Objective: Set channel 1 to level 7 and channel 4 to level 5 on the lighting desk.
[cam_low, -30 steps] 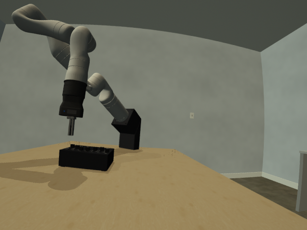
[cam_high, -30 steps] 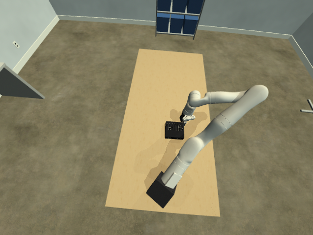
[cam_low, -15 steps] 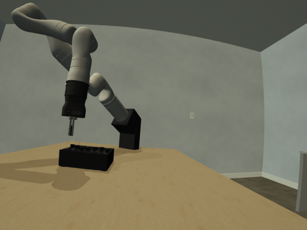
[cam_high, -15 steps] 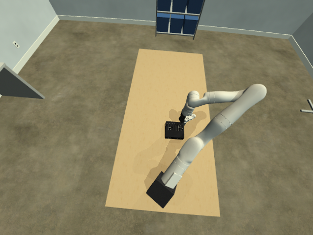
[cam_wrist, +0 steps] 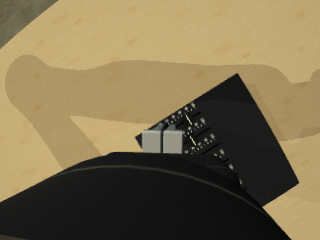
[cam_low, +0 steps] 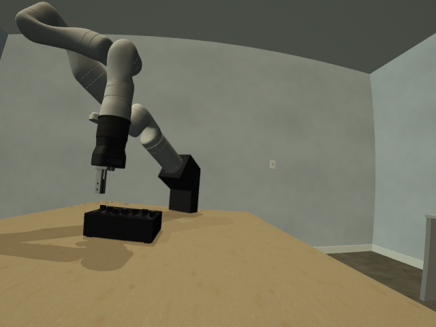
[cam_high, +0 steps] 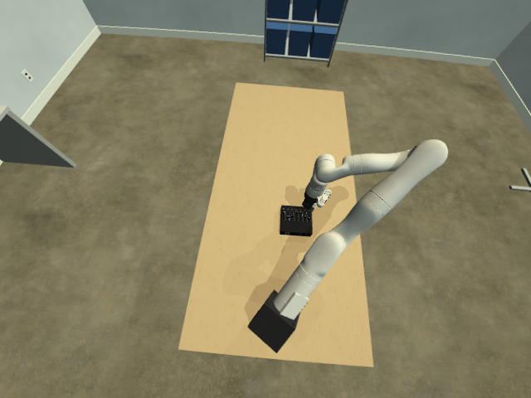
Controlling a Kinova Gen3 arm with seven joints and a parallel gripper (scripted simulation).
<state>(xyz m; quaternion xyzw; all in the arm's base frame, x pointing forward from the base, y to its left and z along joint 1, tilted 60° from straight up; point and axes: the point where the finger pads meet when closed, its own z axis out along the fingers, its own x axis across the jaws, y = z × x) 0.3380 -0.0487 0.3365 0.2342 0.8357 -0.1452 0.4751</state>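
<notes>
The channel 1 fader cap lies 3 cm behind my hand, 1 cm to the left of it and 5 cm below it. The rest, counted from my hand: channel 4 fader cap: 2 cm ahead, 6 cm to the left, 5 cm below.
</notes>
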